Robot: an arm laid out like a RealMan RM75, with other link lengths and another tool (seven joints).
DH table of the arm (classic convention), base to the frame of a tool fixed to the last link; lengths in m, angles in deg. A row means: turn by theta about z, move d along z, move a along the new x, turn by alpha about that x. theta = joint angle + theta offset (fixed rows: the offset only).
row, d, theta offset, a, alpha
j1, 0.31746, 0, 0, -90
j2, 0, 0, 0, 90
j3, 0.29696, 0, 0, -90
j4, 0, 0, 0, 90
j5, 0.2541, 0, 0, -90
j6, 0, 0, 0, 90
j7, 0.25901, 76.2, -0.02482, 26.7
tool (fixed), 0.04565, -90, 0, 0
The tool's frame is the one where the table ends.
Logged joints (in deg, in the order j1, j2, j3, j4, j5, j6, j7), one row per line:
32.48 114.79 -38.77 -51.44 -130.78 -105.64 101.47
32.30 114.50 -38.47 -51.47 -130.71 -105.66 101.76
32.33 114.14 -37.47 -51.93 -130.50 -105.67 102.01
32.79 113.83 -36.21 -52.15 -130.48 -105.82 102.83
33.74 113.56 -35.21 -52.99 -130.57 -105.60 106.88
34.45 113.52 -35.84 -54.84 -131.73 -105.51 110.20
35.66 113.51 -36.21 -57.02 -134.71 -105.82 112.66
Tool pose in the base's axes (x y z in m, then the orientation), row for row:
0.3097 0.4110 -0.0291 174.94 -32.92 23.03
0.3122 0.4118 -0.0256 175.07 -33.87 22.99
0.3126 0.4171 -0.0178 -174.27 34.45 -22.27
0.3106 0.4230 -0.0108 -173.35 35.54 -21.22
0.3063 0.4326 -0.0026 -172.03 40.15 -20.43
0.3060 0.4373 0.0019 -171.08 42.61 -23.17
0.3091 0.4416 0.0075 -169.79 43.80 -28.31
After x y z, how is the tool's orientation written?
As a rotation vector, in degrees.
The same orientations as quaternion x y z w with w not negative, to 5 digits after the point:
0.97462 -0.18340 0.12830 0.00442
0.97373 -0.18838 0.12787 0.00181
-0.97336 0.19242 -0.12439 0.00844
-0.97254 0.19939 -0.11905 0.01550
-0.96721 0.22574 -0.11486 0.01893
-0.96191 0.23958 -0.13027 0.01900
-0.95572 0.24654 -0.15935 0.02078

